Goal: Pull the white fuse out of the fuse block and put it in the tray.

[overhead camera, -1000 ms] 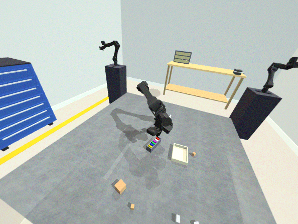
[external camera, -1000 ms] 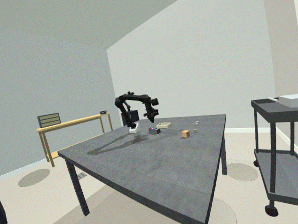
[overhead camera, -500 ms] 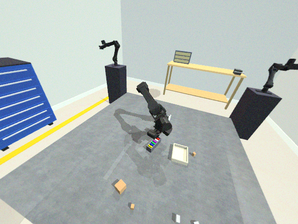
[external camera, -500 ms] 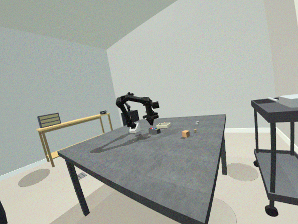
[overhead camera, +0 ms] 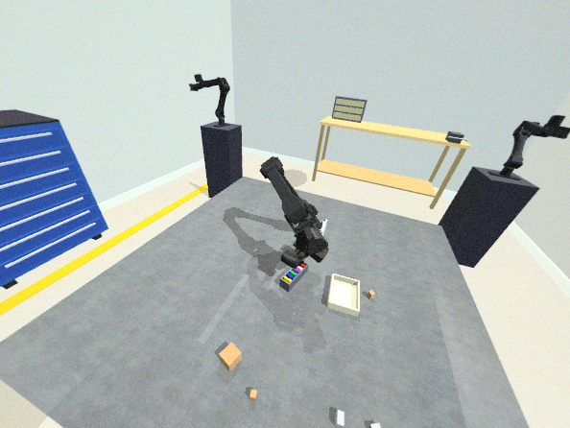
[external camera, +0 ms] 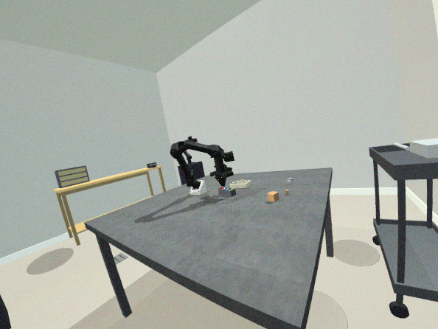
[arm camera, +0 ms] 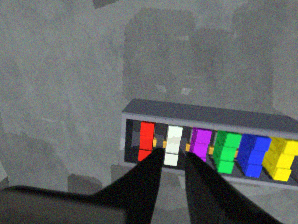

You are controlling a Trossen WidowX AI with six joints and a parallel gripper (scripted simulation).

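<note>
My gripper tip is 30 mm above the white fuse. Round my gripper tip: tray (180 mm to the left, 50 mm below, 40 mm ahead).
</note>
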